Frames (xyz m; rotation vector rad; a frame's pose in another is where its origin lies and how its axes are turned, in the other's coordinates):
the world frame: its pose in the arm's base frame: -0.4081 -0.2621 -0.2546 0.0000 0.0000 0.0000
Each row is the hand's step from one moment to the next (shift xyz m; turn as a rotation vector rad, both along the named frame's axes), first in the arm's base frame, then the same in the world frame.
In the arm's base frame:
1: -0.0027 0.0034 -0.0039 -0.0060 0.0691 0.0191
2: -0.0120 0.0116 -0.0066 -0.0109 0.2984 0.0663
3: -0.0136 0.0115 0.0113 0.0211 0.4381 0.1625
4: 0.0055 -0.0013 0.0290 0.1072 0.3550 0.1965
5: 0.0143 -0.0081 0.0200 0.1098 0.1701 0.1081
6: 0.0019 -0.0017 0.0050 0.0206 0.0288 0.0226
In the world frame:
1: -0.0027 0.0034 -0.0039 -0.0060 0.0691 0.0191
2: -0.0120 0.0116 -0.0066 -0.0109 0.2984 0.0663
3: -0.0136 0.0115 0.0113 0.0211 0.4381 0.1625
4: 0.0055 -0.0013 0.0290 0.1072 0.3550 0.1965
5: 0.0143 -0.0081 0.0200 0.1098 0.1701 0.1081
6: 0.0019 -0.0017 0.0050 0.0206 0.0288 0.0226

